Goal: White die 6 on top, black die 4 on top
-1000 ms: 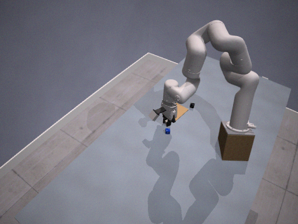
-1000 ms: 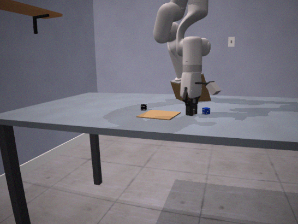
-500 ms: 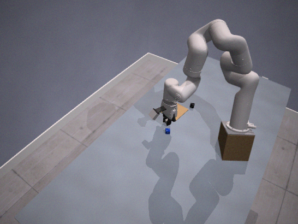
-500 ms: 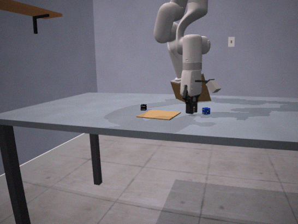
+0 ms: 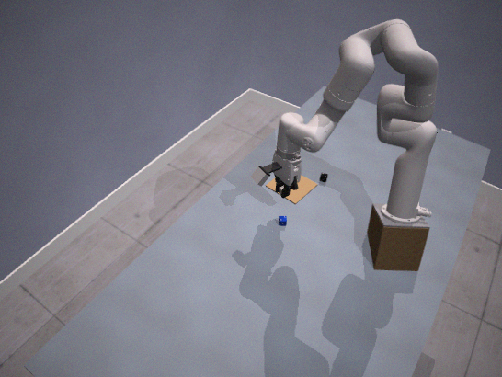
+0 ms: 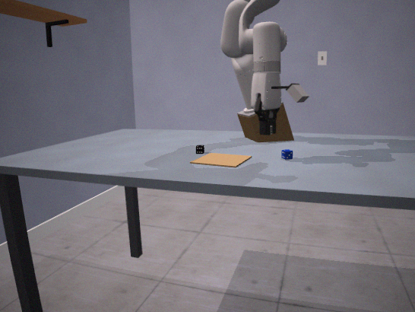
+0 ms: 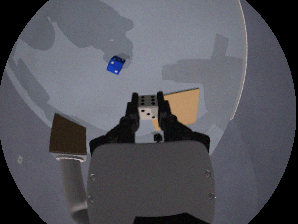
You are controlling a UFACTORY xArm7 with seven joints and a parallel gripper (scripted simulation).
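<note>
Now: hand 9 cm above the blue die, 6 cm to the right of it and 3 cm past it. Round my hand: white die: 1 cm below; black die: 21 cm to the right, 10 cm behind, 9 cm below; mat: 13 cm to the right, 10 cm below.
</note>
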